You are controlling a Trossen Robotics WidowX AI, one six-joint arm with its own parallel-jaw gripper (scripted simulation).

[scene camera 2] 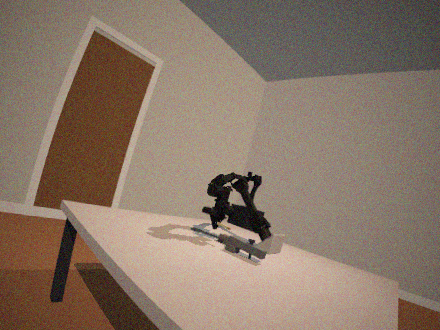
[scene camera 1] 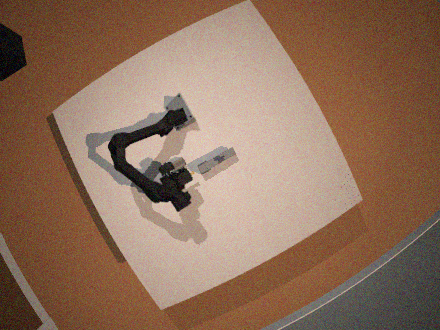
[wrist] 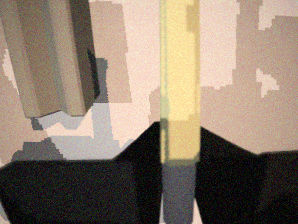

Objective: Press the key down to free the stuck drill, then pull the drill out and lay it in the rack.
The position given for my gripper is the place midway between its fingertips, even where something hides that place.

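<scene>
With my gripper [wrist: 171, 129] I am holding a drill.
</scene>
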